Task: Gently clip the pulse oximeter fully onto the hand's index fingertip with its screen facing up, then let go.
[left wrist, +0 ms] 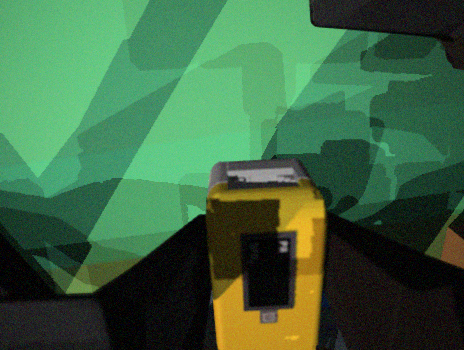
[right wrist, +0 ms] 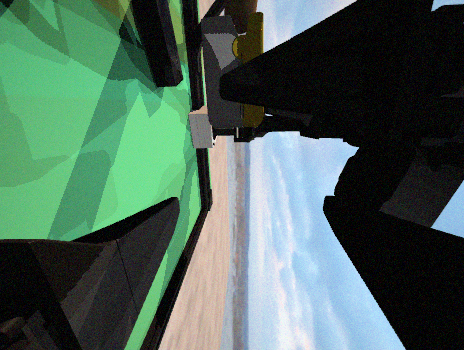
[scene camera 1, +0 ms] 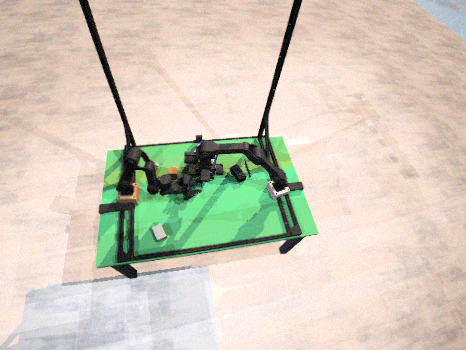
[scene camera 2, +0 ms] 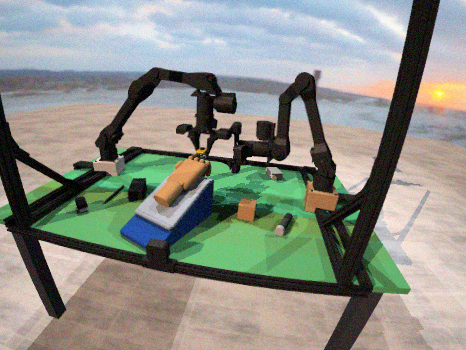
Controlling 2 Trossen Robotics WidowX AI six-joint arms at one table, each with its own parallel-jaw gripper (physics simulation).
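Where they show: left gripper, fingertip midpoint: [left wrist: 260,224] [right wrist: 223,93] [scene camera 2: 203,155]; right gripper, fingertip midpoint: [right wrist: 250,203] [scene camera 1: 202,186] [scene camera 2: 213,146]; left arm's base at its link origin: [scene camera 1: 278,186] [scene camera 2: 108,158]; right arm's base at its link origin: [scene camera 1: 127,190] [scene camera 2: 322,188].
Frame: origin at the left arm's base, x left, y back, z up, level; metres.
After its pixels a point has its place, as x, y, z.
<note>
The yellow and grey pulse oximeter [scene camera 2: 201,151] @[-0.184, -0.411, 0.106] [left wrist: 269,270] @[-0.155, -0.416, 0.107] [right wrist: 254,65] is held between the fingers of my left gripper [scene camera 2: 202,148] @[-0.155, -0.416, 0.083] [left wrist: 260,224] @[-0.155, -0.416, 0.083], its dark screen facing up in the left wrist view. It is at the finger end of the tan hand [scene camera 2: 185,177] @[-0.345, -0.374, 0.078] [right wrist: 245,15] @[-0.192, -0.407, 0.097]. The hand lies palm-down or nearly so on a blue wedge [scene camera 2: 200,210] @[-0.369, -0.419, -0.014] with a pale pad. The frames do not show whether the index fingertip is inside the clip. My right gripper [scene camera 2: 235,149] [right wrist: 250,203] @[-0.098, -0.454, 0.100] is open and empty, close to the oximeter's right in scene camera 2.
An orange cube [scene camera 1: 173,171] @[-0.314, -0.563, -0.008] [scene camera 2: 247,209] @[-0.349, -0.560, -0.019] and a dark cylinder [scene camera 2: 284,224] @[-0.404, -0.664, -0.035] lie right of the wedge in scene camera 2. A grey box [scene camera 1: 159,232] @[0.022, -0.735, -0.029] [scene camera 2: 274,173] @[-0.022, -0.726, -0.029] is farther back. A black block [scene camera 1: 238,172] @[-0.187, -0.185, -0.025] [scene camera 2: 137,189] @[-0.231, -0.195, -0.025] and a thin black stick [scene camera 2: 113,194] @[-0.227, -0.104, -0.051] lie left.
</note>
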